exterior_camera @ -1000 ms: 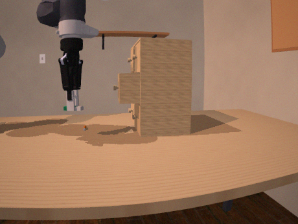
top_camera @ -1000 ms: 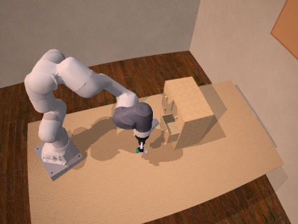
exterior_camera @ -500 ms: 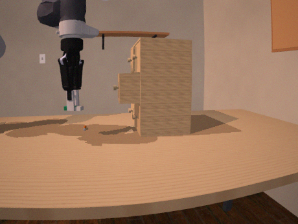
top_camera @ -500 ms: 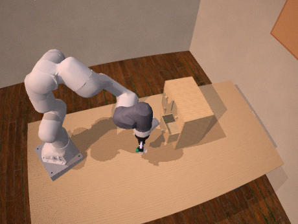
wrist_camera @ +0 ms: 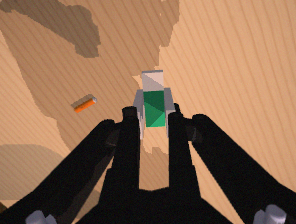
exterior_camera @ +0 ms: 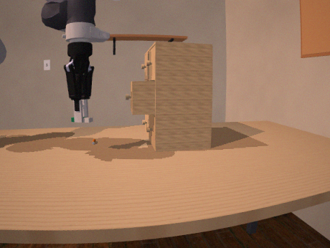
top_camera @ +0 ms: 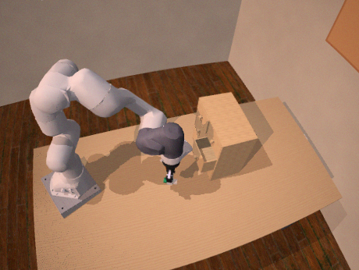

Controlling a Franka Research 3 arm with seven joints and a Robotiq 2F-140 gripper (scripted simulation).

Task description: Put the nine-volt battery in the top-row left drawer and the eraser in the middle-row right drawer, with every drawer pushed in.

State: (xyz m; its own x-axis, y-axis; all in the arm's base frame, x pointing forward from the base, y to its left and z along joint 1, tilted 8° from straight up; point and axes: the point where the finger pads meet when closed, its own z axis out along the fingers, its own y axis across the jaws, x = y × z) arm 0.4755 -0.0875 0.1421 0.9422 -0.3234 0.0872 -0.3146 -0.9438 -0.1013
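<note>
Right now the green-and-white eraser is 10 mm ahead of my hand and 30 mm below it. Round my hand: small orange object (130 mm to the left, 130 mm below); then red nine-volt battery (280 mm ahead, 210 mm to the left, 100 mm above).
</note>
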